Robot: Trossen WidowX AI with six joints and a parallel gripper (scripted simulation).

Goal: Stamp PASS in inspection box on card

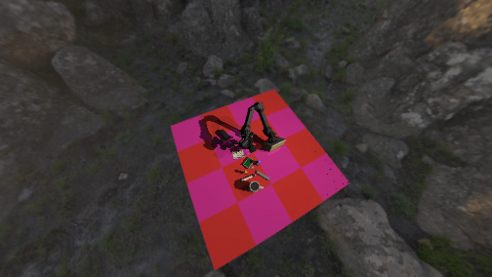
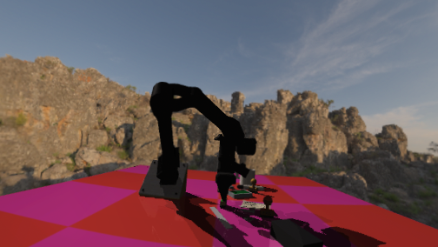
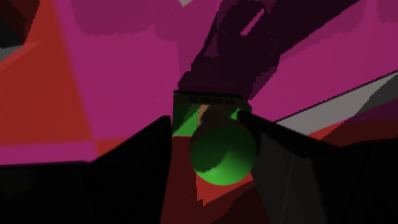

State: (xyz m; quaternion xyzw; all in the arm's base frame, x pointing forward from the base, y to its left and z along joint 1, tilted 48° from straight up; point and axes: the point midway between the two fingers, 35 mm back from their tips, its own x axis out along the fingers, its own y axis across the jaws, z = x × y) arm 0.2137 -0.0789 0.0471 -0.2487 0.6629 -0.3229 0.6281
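Now: gripper tip 13 cm to the right of the green ink pad, 8 cm short of it and 2 cm above it. Also, from my gripper tip: green-knobbed stamp (right at my gripper tip); card (12 cm ahead, 3 cm below, 1 cm to the left); grey ruler strip (9 cm to the right, 2 cm below, 2 cm behind).
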